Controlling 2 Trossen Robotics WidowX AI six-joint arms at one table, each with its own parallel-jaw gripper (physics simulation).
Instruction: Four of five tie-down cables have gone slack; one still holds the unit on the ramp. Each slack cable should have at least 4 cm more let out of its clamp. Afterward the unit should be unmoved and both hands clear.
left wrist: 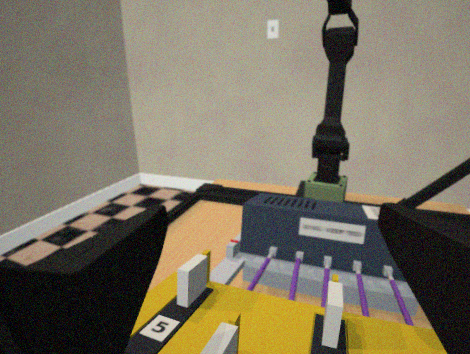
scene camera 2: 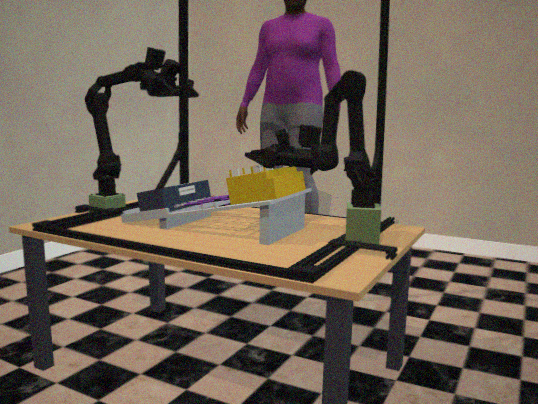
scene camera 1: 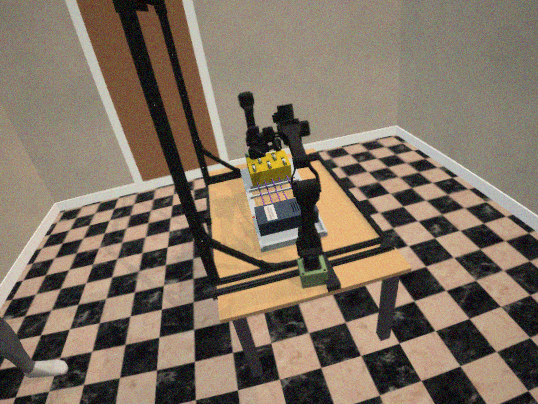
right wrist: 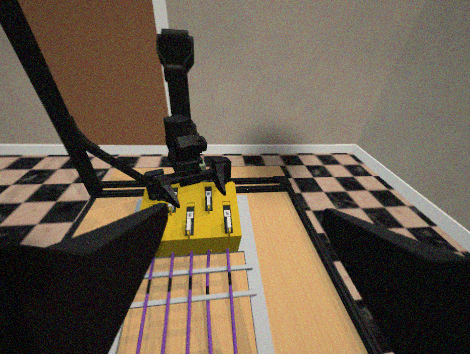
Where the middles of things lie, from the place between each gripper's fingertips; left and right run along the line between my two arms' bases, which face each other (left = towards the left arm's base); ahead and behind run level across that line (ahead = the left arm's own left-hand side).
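Scene:
With the clamp 5 (left wrist: 192, 276) as reference, my right hand is 21 cm to the right of it, 3 cm short of it and 24 cm above it. The grey ramp (scene camera 2: 279, 218), counted from my right hand, is 6 cm to the left of it, 6 cm behind it and 37 cm below it.
From my left hand, I find the clamp 5 50 mm ahead of it and 60 mm below it, and the grey ramp 140 mm to the right of it, 40 mm behind it and 190 mm below it. Going by their middles, the clamp 5 is the nearest to my left hand of the things named here. By its middle, the grey ramp is nearer to my left hand than to my right hand.

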